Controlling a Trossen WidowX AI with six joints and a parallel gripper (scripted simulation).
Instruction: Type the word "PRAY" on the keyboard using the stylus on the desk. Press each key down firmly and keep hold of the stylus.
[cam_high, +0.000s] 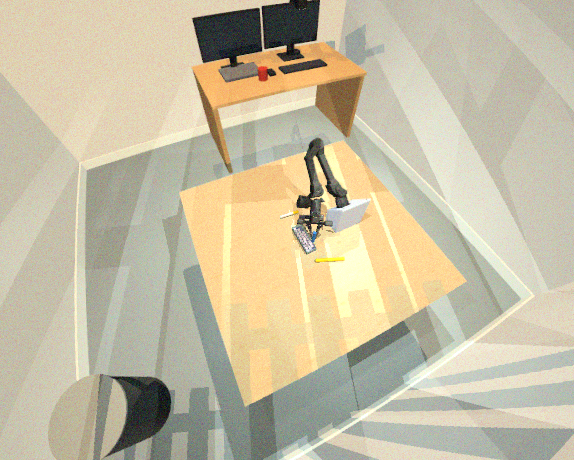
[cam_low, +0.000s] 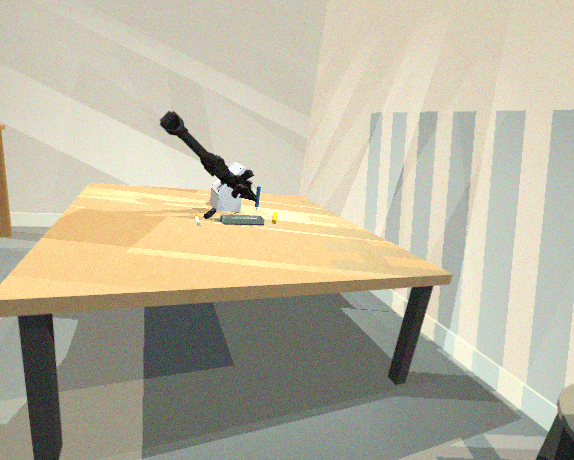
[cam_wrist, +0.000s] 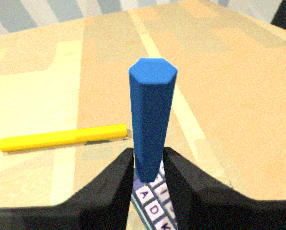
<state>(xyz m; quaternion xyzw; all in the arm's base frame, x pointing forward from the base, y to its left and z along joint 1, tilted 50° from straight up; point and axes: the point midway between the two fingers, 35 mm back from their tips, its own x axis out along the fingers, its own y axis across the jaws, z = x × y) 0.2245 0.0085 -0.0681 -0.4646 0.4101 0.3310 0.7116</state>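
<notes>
Right now my gripper tip is 50 mm past the yellow cylinder, 120 mm to the right of it and 90 mm above it. Also, from my gripper tip: dark marker (90 mm behind, 190 mm to the right, 90 mm below); small white pen (260 mm to the right, 90 mm below); blue stylus (20 mm below).
</notes>
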